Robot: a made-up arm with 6 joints.
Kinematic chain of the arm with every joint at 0, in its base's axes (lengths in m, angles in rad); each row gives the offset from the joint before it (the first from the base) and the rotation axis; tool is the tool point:
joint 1: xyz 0 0 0.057 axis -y
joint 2: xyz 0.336 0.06 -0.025 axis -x
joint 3: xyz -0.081 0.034 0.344 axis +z
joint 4: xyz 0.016 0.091 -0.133 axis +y
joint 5: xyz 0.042 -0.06 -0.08 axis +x
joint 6: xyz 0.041 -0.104 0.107 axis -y
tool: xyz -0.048 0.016 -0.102
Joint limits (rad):
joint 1: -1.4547..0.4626
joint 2: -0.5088..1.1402
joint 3: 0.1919..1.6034
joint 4: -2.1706..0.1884
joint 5: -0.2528..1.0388
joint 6: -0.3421..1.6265
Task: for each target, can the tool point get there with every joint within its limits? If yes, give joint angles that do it. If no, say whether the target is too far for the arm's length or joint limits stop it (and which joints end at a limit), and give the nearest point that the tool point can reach.
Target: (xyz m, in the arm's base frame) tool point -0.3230 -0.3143 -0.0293
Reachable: no: joint limits stop it (at a limit: joint 1, joint 2, joint 3, joint 4, joint 6) | nearest point 0.0744 0.0034 -0.1969 | short by 0.536 m
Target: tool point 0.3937 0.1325 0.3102
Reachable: yes | joints -0.0084 -0.1096 0.7722 -1.4683 0.4484 0.3583
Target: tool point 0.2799 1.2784 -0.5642
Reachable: no: too far | nearest point 0.1467 0.4861 -0.2686 | short by 0.856 m
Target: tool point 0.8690 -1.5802 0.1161
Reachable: no: too far | nearest point 0.4524 -0.1764 0.0878 | short by 1.465 m
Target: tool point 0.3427 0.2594 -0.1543
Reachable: yes | joints -0.5096 0.8542 0.6932 -0.7804 0.8393 0.3365
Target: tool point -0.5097 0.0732 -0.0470
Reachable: no: joint limits stop it (at a limit: joint 1, joint 2, joint 3, joint 5) | nearest point -0.1492 0.2006 -0.2426 | short by 0.429 m
